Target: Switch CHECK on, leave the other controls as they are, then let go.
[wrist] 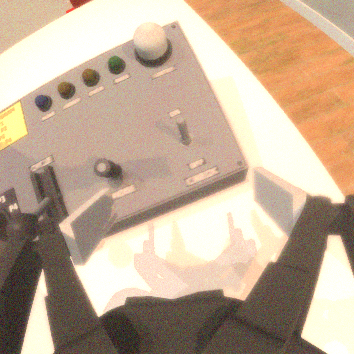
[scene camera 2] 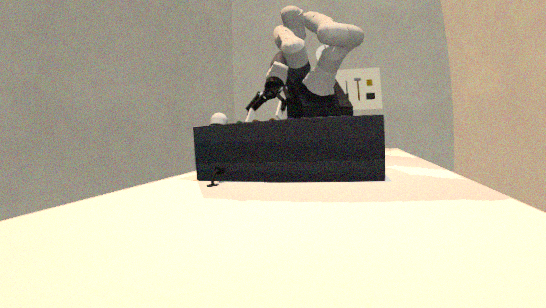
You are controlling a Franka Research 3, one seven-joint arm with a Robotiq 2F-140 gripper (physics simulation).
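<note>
The CHECK toggle (wrist: 183, 131) is a small grey lever near the right end of the grey control panel (wrist: 145, 115) (scene camera 2: 290, 150). Its tip leans up the panel, towards the small upper label (wrist: 174, 113); two more labels lie below it. The label lettering is too blurred to read. My gripper (wrist: 181, 193) (scene camera 2: 264, 114) is wide open, with nothing between its pale fingertips. In the wrist view the fingertips flank the panel's near edge and appear apart from the toggle. In the scene view they show low behind the panel's top edge.
A round black-based knob (wrist: 105, 168) and a slotted slider (wrist: 49, 187) lie left of the toggle. A white dome (wrist: 150, 44) (scene camera 2: 218, 118), a green button (wrist: 116, 64), other coloured buttons and a yellow label (wrist: 12, 125) are farther up. A small black stand (scene camera 2: 215, 177) is in front of the panel.
</note>
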